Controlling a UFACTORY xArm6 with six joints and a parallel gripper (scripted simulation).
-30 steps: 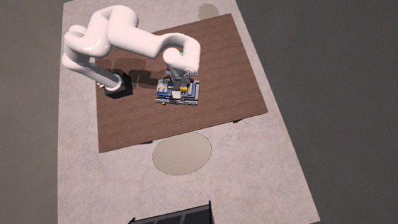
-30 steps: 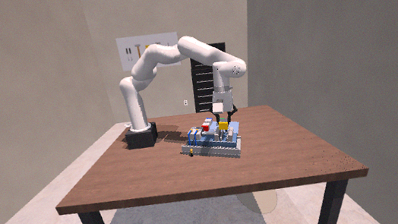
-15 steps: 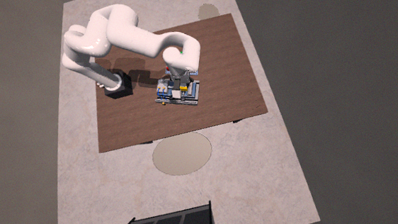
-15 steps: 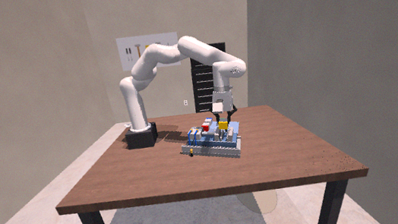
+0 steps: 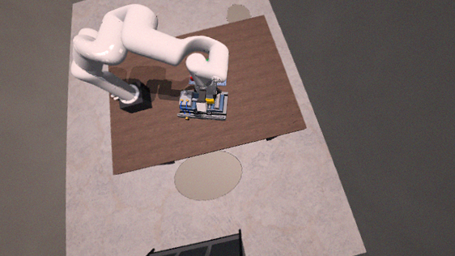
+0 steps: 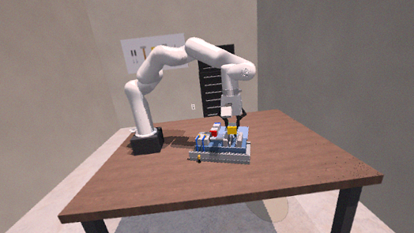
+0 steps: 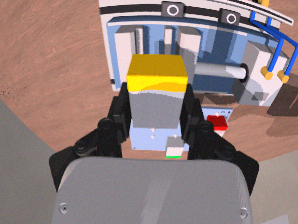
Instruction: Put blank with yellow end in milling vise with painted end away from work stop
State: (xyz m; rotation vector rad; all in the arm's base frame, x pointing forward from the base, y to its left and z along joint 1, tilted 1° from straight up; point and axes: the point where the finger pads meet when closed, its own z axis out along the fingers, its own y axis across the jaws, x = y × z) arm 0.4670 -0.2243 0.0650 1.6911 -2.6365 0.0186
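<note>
The dark rod is 30 mm ahead of my hand, 50 mm to the left of it and 80 mm below it. From my hand the other things lie so: yellow-ended blank (20 mm below); vise (60 mm behind, 40 mm to the left, 120 mm below); red-ended blank (50 mm behind, 250 mm to the left, 140 mm below).
</note>
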